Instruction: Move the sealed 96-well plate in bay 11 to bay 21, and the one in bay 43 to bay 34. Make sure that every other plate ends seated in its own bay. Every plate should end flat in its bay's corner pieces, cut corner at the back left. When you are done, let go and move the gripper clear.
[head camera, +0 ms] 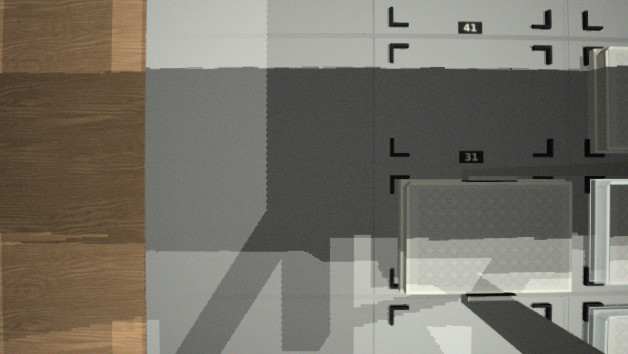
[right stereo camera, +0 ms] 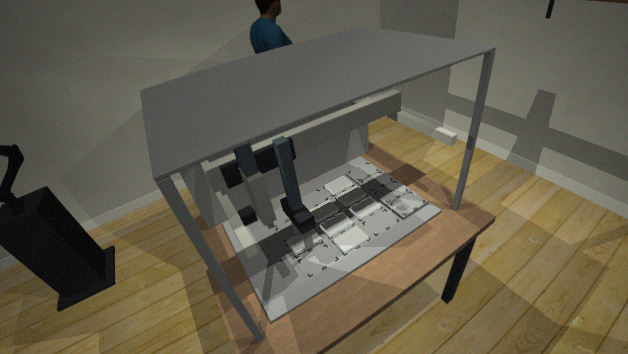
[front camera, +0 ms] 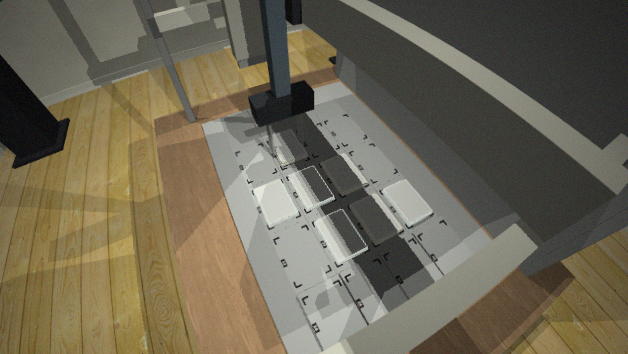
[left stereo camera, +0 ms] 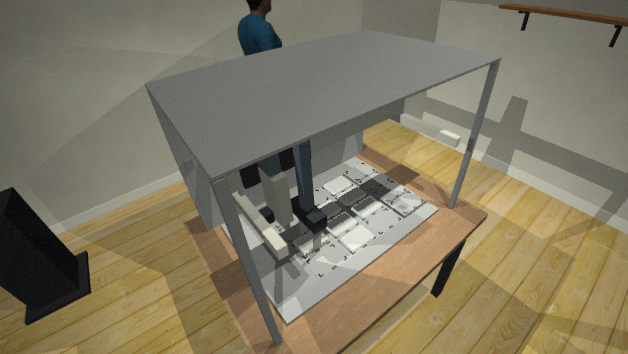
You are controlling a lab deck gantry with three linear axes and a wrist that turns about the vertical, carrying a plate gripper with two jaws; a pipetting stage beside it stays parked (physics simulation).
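Frame: origin at the robot's base, x ahead, y left, z up, level; metres.
Seen in the pictures: gripper, fingertip midpoint: (head camera: 484, 235) (right stereo camera: 304, 240) (front camera: 286, 146) (left stereo camera: 310, 240); robot's base at its link origin: (right stereo camera: 309, 276) (front camera: 236, 153) (left stereo camera: 320, 276).
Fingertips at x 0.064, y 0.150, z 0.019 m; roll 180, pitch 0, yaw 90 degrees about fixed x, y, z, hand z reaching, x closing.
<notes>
Offsets run from my fingertips to a thing's top centre. "spot": to the spot under its first point.
My gripper (front camera: 288, 144) (head camera: 490, 237) is shut on a pale sealed 96-well plate @[dx +0.000, dy +0.000, dz +0.007 m] (front camera: 293, 146) (head camera: 450, 215) at bay 21. Its thin dark jaws meet the plate's two long sides in the head view. The plate looks level and slightly above the bay's corner pieces; its cut corner is not clear. Bay 11 @[spot: dx -0.060, dy -0.062, dz -0.016 m] (head camera: 399, 308), at the lower edge of the head view, holds no plate. The white plate in bay 43 @[spot: dx +0.335, dy +0.208, dz -0.005 m] (front camera: 407, 202) (left stereo camera: 338, 185) (right stereo camera: 340, 185) lies flat at the right side in the front view. Bay 34 @[spot: dx +0.490, dy +0.059, dz -0.005 m] (front camera: 398, 279) holds no plate.
Clear-rimmed plates @[dx +0.164, dy +0.000, dz -0.005 m] (front camera: 311, 188) @[dx +0.328, dy +0.000, dz -0.005 m] (front camera: 340, 236) stand in bays 22 and 23. Grey-looking plates @[dx +0.164, dy +0.107, dz -0.005 m] (front camera: 344, 174) @[dx +0.328, dy +0.107, dz -0.005 m] (front camera: 376, 219) stand in bays 32 and 33. A white plate @[dx +0.164, dy -0.107, dz -0.005 m] (front camera: 276, 203) stands in bay 12. The parked pipetting stage (right stereo camera: 260, 197) is beside the gripper's column.
</notes>
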